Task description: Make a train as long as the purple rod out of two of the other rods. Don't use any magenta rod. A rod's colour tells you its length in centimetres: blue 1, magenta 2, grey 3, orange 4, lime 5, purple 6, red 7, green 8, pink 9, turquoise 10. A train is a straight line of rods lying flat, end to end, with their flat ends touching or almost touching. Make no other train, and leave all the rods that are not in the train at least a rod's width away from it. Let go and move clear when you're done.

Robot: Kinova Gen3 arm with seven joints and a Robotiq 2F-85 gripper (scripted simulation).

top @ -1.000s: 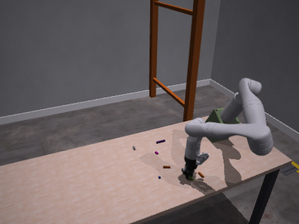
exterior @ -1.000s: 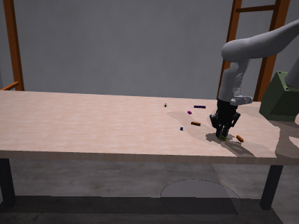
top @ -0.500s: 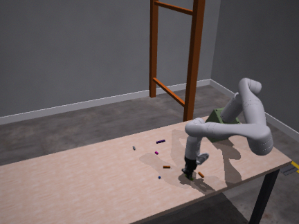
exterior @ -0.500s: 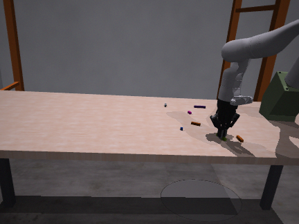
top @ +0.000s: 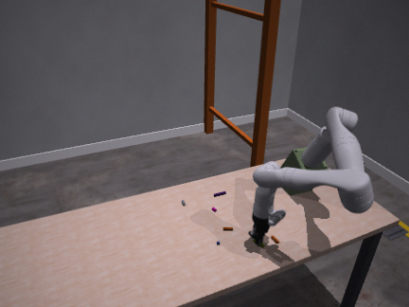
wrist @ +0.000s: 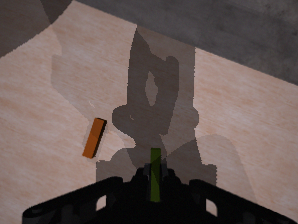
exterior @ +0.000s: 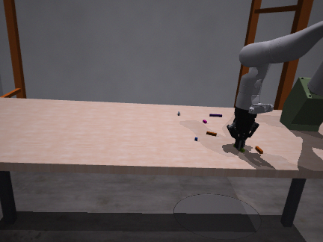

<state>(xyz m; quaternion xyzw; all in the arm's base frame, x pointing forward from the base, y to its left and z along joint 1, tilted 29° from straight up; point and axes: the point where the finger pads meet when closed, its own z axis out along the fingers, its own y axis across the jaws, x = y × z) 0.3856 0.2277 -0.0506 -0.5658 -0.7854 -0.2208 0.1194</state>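
My gripper is now 14 cm short of the blue rod, 7 cm to the left of it and 2 cm above it. The rest, counted from my hand: magenta rod (6 cm ahead, 26 cm to the right, 2 cm below); purple rod (1 cm behind, 35 cm to the right, 2 cm below); lime rod (2 cm below).
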